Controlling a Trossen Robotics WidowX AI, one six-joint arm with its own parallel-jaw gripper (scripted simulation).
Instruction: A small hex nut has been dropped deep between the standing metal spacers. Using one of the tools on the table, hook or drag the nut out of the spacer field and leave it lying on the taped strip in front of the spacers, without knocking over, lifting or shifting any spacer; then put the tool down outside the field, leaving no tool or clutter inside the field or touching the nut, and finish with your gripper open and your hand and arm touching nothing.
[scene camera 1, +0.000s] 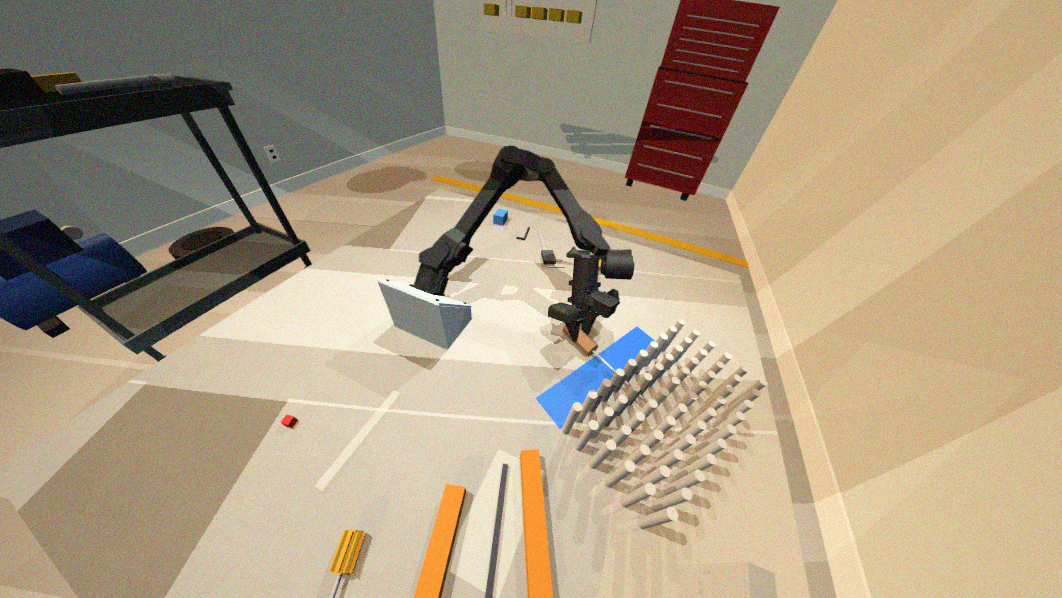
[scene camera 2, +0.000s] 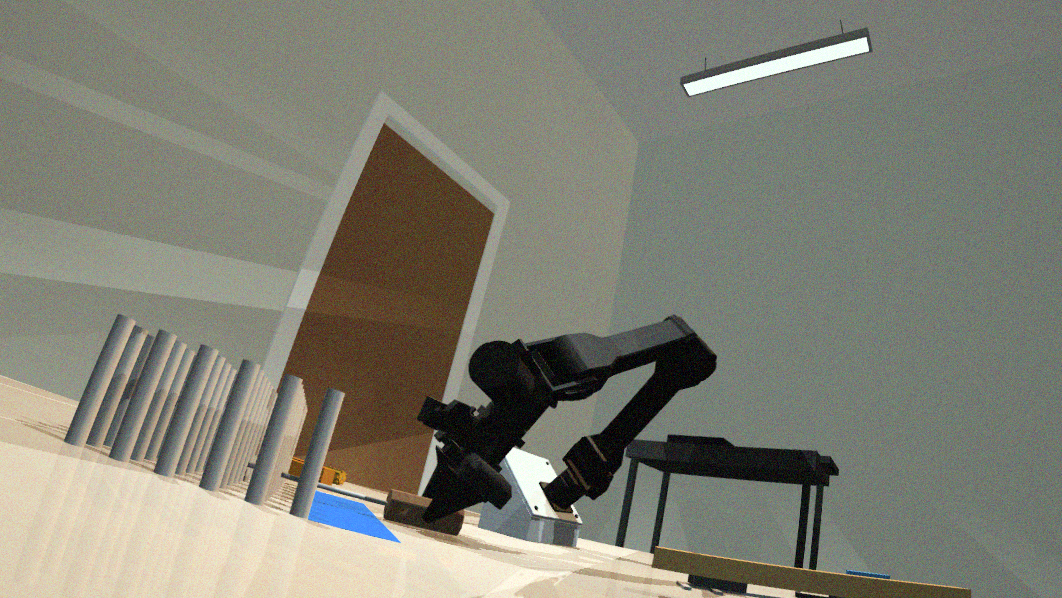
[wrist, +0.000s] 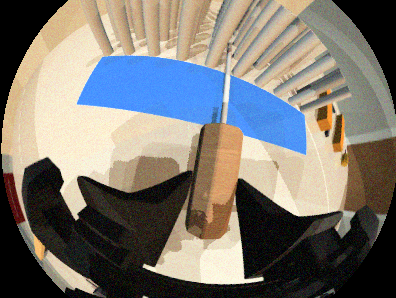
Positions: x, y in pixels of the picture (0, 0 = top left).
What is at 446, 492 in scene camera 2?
The gripper.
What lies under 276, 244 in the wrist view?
The gripper.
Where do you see the gripper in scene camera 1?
At 579, 339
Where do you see a blue taped strip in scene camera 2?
328, 509
